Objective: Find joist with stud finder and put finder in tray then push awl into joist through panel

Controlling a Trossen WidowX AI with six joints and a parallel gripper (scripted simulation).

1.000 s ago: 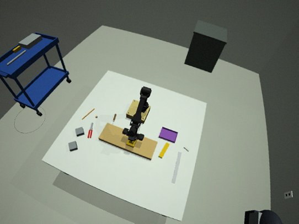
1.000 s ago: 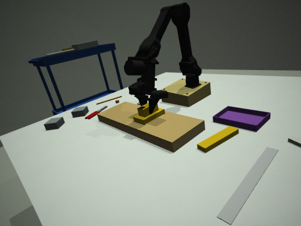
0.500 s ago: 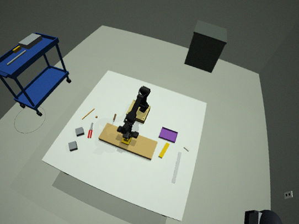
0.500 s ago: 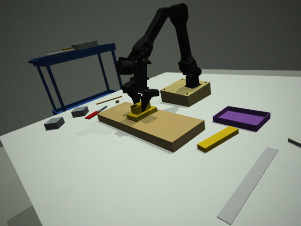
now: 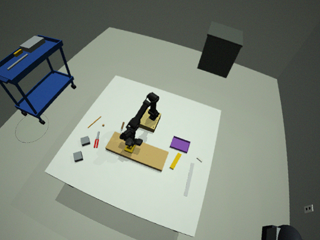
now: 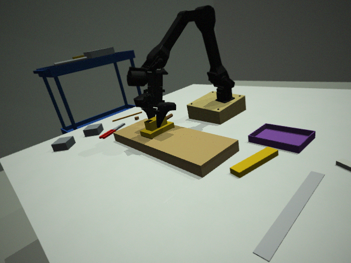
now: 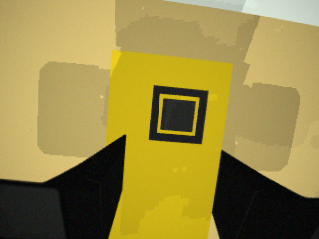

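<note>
My gripper tip is 360 mm to the right of the purple tray, 280 mm past it and 50 mm above it. From my gripper tip the other things lie so: yellow bar (390 mm to the left, 110 mm behind, 60 mm below); then awl (190 mm to the right, 130 mm behind, 60 mm below); then yellow stud finder (20 mm above, 10 mm ahead).
</note>
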